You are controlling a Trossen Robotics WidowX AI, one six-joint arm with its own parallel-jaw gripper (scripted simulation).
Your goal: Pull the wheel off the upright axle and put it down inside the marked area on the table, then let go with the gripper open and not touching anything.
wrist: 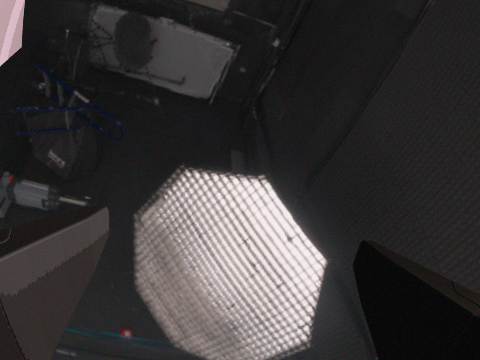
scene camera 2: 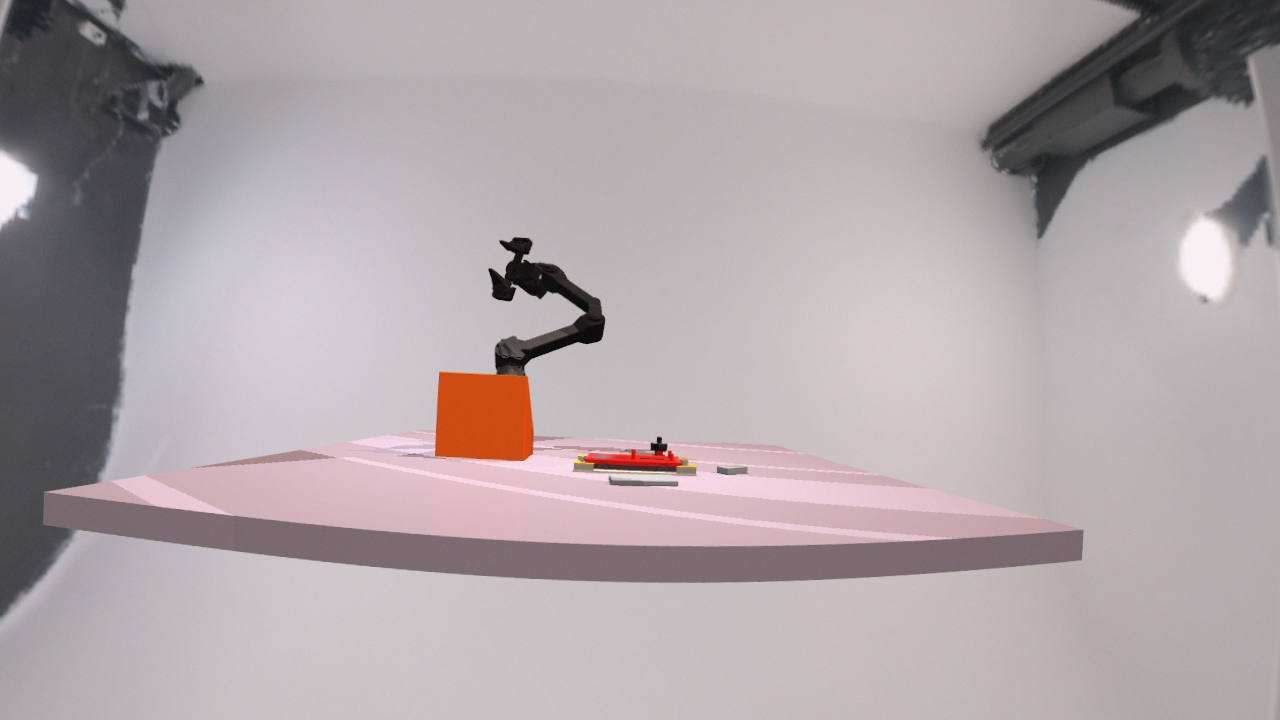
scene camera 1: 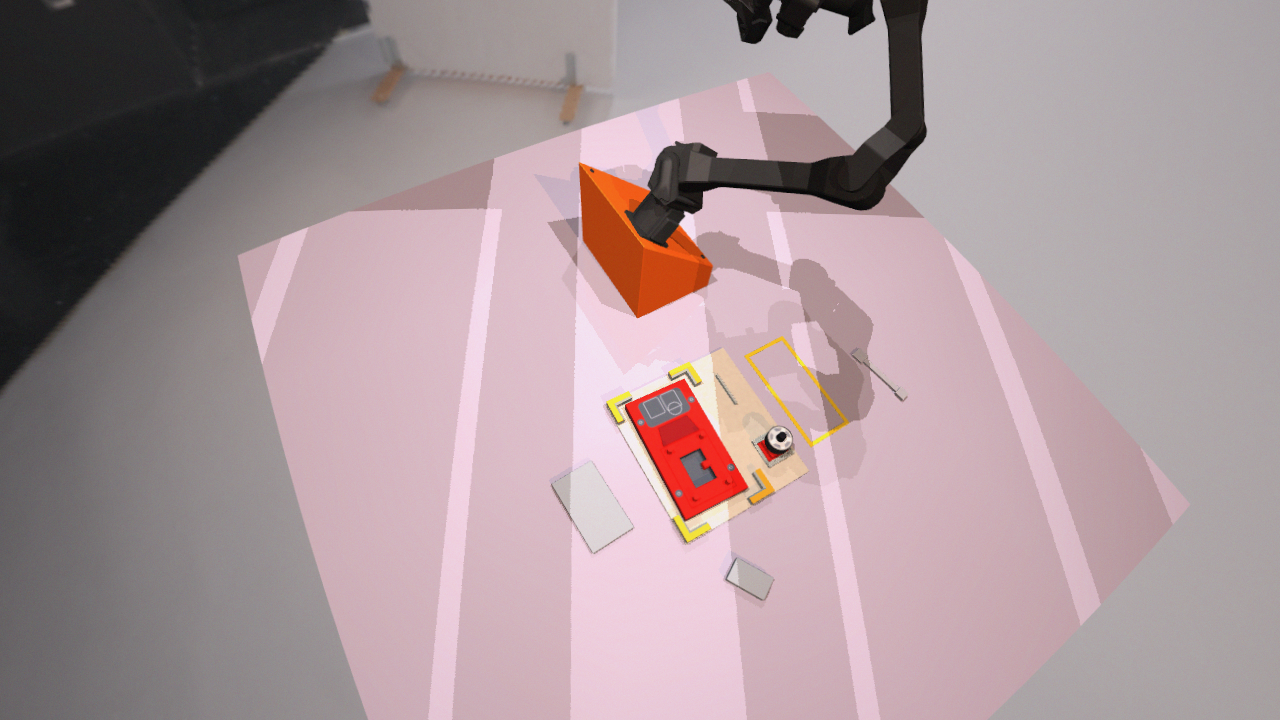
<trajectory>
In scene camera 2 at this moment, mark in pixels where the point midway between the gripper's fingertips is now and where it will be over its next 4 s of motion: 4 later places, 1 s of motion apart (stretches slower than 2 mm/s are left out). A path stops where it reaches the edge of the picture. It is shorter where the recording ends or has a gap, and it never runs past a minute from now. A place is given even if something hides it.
My gripper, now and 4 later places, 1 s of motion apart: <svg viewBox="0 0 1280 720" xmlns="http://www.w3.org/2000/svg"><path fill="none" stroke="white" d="M495 254L540 230L652 338L661 426L658 446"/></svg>
</trajectory>
